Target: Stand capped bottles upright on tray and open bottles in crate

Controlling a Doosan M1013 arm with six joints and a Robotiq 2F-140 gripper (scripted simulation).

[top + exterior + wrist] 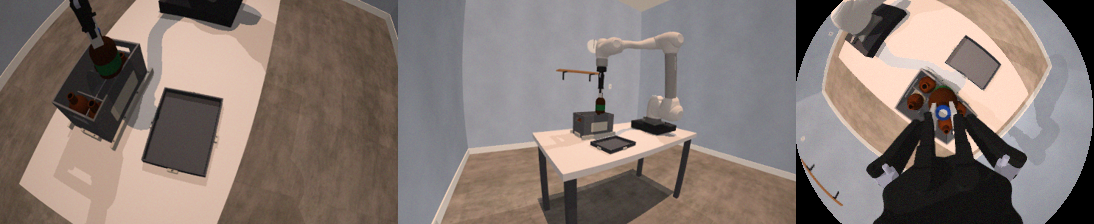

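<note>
Right now my hand is 70 mm above the bottle. The rest, counted from my hand: dark tray: 330 mm below, 220 mm to the left, 30 mm ahead; then dark grey crate: 250 mm below, 60 mm to the right, 20 mm ahead.
</note>
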